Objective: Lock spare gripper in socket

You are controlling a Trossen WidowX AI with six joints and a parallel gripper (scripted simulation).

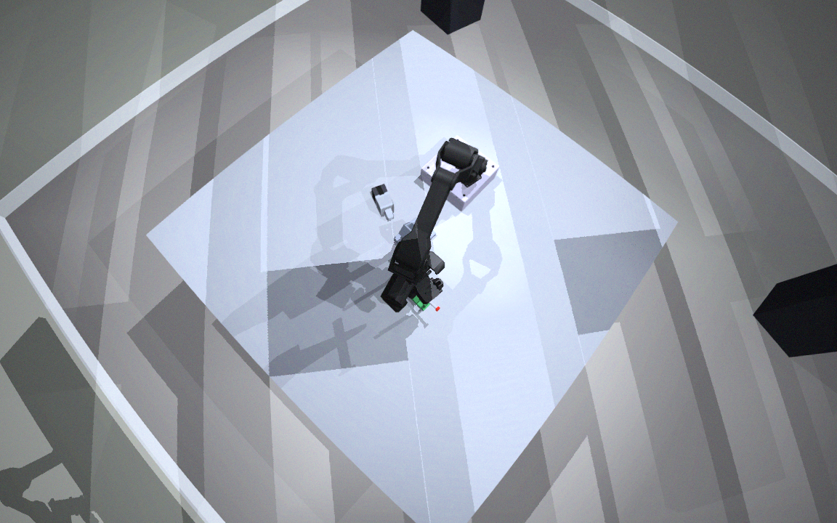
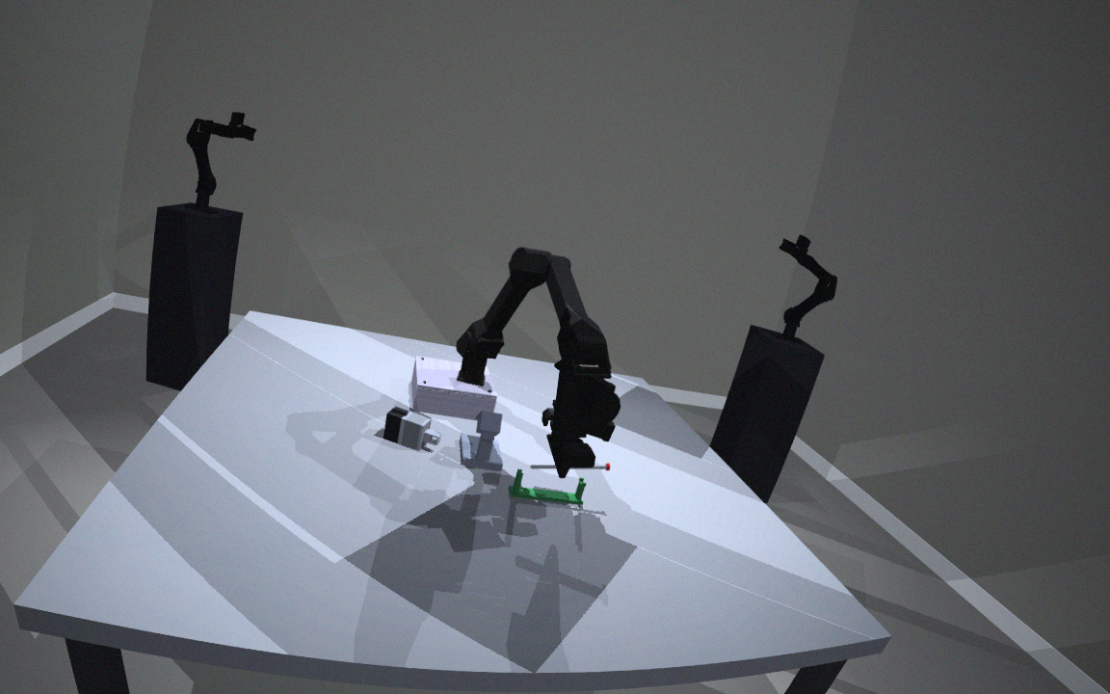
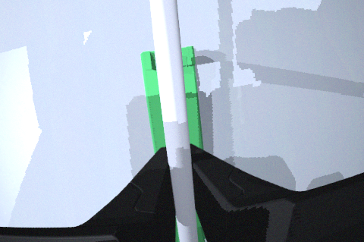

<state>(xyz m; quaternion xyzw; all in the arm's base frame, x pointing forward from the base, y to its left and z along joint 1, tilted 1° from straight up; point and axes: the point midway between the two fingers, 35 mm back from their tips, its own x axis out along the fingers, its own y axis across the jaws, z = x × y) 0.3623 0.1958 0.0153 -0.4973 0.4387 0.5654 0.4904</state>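
Now: gripper tip 2 cm to the left of the cradle and 2 cm above it. From my gripper tip the other things lie so: spare gripper 10 cm behind, 29 cm to the right, 2 cm below; then socket 10 cm behind, 15 cm to the right, 1 cm above.
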